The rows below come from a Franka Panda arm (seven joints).
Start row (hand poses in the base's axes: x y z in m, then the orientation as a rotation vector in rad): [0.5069, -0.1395, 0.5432, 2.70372, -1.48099, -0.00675]
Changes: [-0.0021, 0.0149, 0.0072, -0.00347, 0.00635, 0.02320]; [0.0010, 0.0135, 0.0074, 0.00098, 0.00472, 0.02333]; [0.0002, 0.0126, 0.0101, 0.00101, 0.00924, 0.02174]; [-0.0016, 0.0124, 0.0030, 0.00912, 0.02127, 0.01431]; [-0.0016, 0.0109, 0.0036, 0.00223, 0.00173, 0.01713]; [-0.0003, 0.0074, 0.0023, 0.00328, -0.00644, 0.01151]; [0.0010, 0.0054, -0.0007, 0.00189, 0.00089, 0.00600]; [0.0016, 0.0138, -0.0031, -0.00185, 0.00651, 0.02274]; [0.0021, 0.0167, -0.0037, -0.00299, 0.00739, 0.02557]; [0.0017, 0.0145, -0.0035, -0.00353, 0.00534, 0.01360]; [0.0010, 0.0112, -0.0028, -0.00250, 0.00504, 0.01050]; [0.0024, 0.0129, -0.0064, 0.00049, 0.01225, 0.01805]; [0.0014, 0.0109, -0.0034, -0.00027, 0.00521, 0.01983]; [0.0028, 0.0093, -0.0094, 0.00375, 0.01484, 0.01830]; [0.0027, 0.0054, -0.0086, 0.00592, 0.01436, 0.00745]
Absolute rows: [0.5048, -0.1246, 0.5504, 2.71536, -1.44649, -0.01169]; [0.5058, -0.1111, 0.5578, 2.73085, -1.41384, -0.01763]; [0.5060, -0.0985, 0.5679, 2.74306, -1.38210, -0.02982]; [0.5044, -0.0861, 0.5709, 2.75155, -1.36042, -0.06449]; [0.5028, -0.0752, 0.5745, 2.76391, -1.33700, -0.06746]; [0.5025, -0.0678, 0.5768, 2.77664, -1.32355, -0.06023]; [0.5035, -0.0624, 0.5761, 2.78170, -1.31560, -0.06244]; [0.5051, -0.0486, 0.5730, 2.79193, -1.28167, -0.06905]; [0.5072, -0.0319, 0.5693, 2.80216, -1.24314, -0.07594]; [0.5089, -0.0174, 0.5658, 2.80519, -1.22173, -0.08030]; [0.5099, -0.0062, 0.5630, 2.80726, -1.20508, -0.08507]; [0.5123, 0.0067, 0.5566, 2.81328, -1.17710, -0.10122]; [0.5137, 0.0176, 0.5532, 2.82201, -1.14778, -0.10692]; [0.5165, 0.0269, 0.5438, 2.82941, -1.11968, -0.12859]; [0.5192, 0.0323, 0.5352, 2.83291, -1.10764, -0.15167]
